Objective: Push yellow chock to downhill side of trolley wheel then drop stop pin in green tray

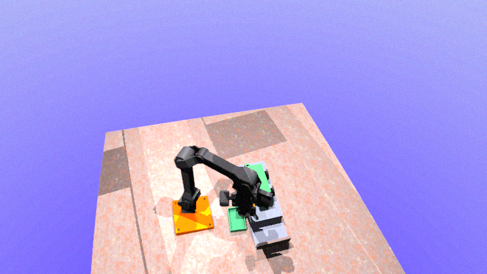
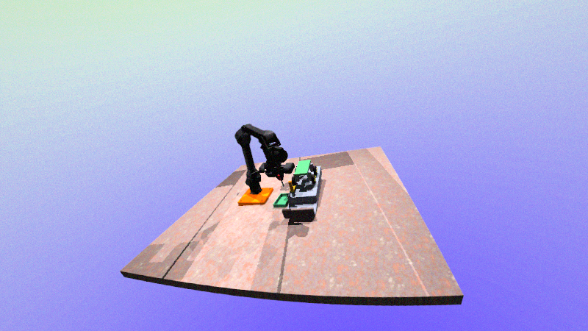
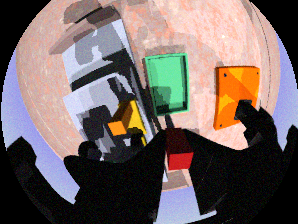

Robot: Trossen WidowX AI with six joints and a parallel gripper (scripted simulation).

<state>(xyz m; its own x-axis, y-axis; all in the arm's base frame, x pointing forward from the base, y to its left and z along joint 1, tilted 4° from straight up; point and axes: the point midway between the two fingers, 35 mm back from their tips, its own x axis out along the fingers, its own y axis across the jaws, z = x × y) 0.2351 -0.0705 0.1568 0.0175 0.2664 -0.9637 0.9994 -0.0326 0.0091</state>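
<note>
The red-headed stop pin is right at my gripper tip. From my gripper tip the other things lie so: green tray 140 mm below, 20 mm behind; then yellow chock 50 mm below, 50 mm ahead, 20 mm to the left; then trolley 120 mm to the left, 90 mm ahead, 20 mm below.
</note>
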